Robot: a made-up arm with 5 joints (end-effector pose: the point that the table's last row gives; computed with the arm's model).
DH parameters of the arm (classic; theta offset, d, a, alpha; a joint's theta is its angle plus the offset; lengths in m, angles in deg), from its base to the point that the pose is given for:
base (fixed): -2.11 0 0.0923 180
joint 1: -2.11 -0.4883 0.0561 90
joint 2: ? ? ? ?
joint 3: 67.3 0 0.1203 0
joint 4: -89.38 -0.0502 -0.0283 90
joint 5: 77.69 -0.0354 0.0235 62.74
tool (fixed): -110.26 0.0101 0 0
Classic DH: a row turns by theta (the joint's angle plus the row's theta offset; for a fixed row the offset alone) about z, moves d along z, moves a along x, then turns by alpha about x.
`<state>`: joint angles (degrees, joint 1 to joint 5).
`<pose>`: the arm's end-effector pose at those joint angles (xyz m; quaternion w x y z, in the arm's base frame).
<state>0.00 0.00 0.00 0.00 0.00</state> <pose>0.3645 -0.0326 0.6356 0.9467 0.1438 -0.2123 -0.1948</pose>
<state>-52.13 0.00 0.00 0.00 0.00</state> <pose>0.2824 0.1936 0.6356 0.9360 0.2224 -0.1275 0.2410</pose>
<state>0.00 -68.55 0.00 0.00 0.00</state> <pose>0.0903 -0.0326 0.7434 0.6628 0.2285 -0.7086 -0.0800</pose>
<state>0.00 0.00 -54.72 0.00 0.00</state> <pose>0.3115 -0.0326 0.7645 0.7432 0.2172 -0.6237 -0.1069</pose>
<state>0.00 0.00 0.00 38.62 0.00</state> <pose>0.3487 -0.0326 0.6195 0.9637 0.0713 0.1127 -0.2314</pose>
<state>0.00 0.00 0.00 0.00 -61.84</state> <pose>0.3645 -0.0558 0.6469 0.7383 0.6098 -0.0820 -0.2762</pose>
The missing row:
joint 2: -67.92 0 0.1732 0
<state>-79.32 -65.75 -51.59 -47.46 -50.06</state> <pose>0.1111 -0.1583 0.7311 0.3161 -0.7708 0.4061 -0.3757</pose>
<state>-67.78 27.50 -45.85 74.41 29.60</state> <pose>0.2277 0.2618 0.5993 0.8362 -0.2516 0.0988 0.4773</pose>
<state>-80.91 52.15 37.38 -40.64 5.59</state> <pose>0.1566 0.2220 0.3810 0.8646 -0.1154 0.1546 0.4639</pose>
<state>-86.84 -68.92 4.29 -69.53 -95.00</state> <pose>0.1560 -0.0422 0.7440 0.2752 -0.7554 -0.0384 -0.5934</pose>
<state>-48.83 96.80 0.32 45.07 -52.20</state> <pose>0.2390 0.0912 0.2688 0.5719 -0.3639 0.6151 -0.4028</pose>
